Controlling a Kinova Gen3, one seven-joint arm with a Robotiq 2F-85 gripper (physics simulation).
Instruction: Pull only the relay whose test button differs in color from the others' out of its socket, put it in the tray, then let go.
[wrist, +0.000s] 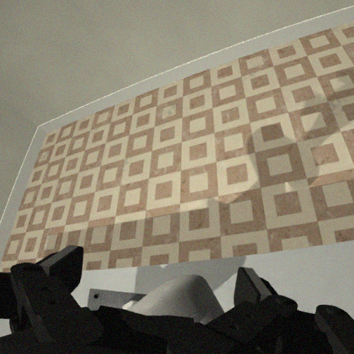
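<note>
My gripper (158, 274) is open, with its two black fingers spread wide along the bottom of the wrist view. Nothing is between the fingertips. The relays, their sockets, the test buttons and the tray do not show in this view, so the differing button colour cannot be told.
A brown and cream surface patterned with squares (165, 190) crosses the view, with a pale border (300, 260) at its near side. Beyond the fingers, low in the view, are a pale rounded body (182, 295) and a grey plate with a small hole (112, 298). Shadows fall at right.
</note>
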